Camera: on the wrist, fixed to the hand. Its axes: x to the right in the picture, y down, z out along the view.
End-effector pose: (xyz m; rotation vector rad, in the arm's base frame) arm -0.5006 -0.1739 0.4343 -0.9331 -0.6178 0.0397
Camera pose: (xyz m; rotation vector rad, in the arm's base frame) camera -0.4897 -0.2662 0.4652 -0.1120 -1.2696 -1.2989
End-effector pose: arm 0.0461 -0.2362 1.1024 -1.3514 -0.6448 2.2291
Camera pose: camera 0.1121 -0.1678 1.1260 -0.2821 -1.0421 0.9336
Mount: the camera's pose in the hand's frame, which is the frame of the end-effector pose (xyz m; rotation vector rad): -0.0030 -0.0771 -0.0603 0.1229 -0.0816 -1.6052
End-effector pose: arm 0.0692 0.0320 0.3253 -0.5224 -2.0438 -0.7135
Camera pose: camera 0.0610 -0.0656 0.3274 1.3744 -2.2523 -1.3852
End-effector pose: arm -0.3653 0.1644 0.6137 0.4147 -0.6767 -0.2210
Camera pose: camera -0.3336 0.1143 0.5357 1.0063 -0.2914 -1.7205
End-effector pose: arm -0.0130 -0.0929 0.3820 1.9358 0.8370 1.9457
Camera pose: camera -0.0874 -0.0457 0.3393 0.6796 1.6858 0.7748
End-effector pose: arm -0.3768 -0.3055 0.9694 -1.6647 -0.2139 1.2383
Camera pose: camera -0.2997 -0.3071 1.0298 -0.8021 -1.1943 0.0507
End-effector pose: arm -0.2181 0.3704 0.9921 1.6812 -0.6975 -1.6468
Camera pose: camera -0.1645 0.4271 0.9329 -1.7127 -0.6239 1.8585
